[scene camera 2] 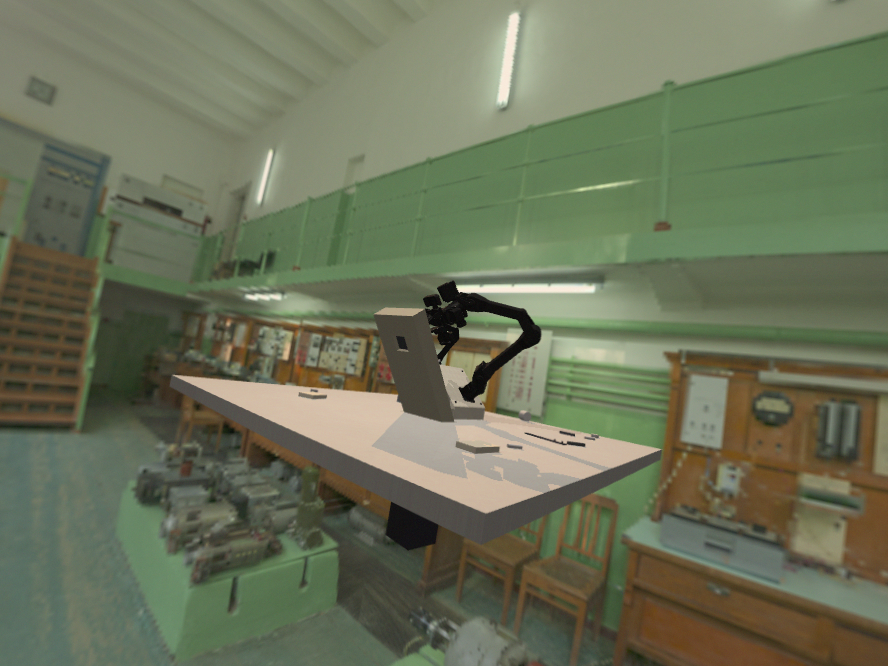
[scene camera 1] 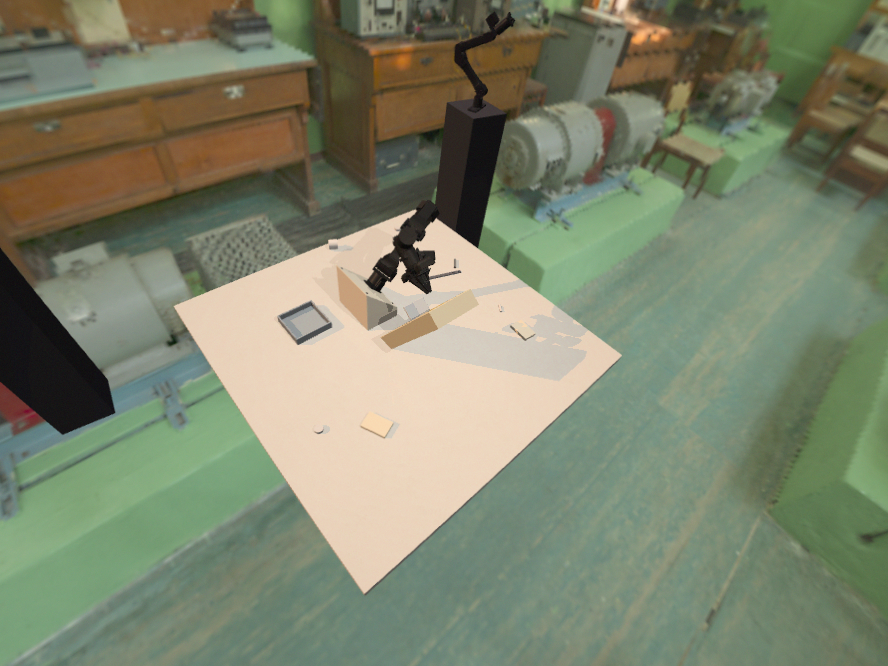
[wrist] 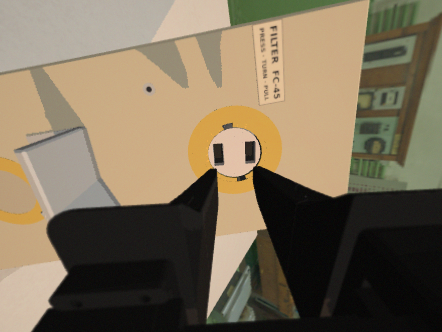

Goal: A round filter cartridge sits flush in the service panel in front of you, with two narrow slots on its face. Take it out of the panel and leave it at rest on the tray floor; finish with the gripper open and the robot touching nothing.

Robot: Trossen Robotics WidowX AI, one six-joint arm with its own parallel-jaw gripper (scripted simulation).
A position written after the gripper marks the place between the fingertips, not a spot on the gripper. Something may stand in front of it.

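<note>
Tan service panel (scene camera 1: 434,319) visible, also at (wrist: 151,111). The wrist view shows a round filter cartridge (wrist: 234,151); scene camera 1 does not show the cartridge, hidden by the tan service panel, and scene camera 2 misses the cartridge, likewise hidden by the panel. Grey bracket (wrist: 60,166) present. The gripper (scene camera 2: 424,330) appears also at (scene camera 1: 429,292) and (wrist: 234,174).
</note>
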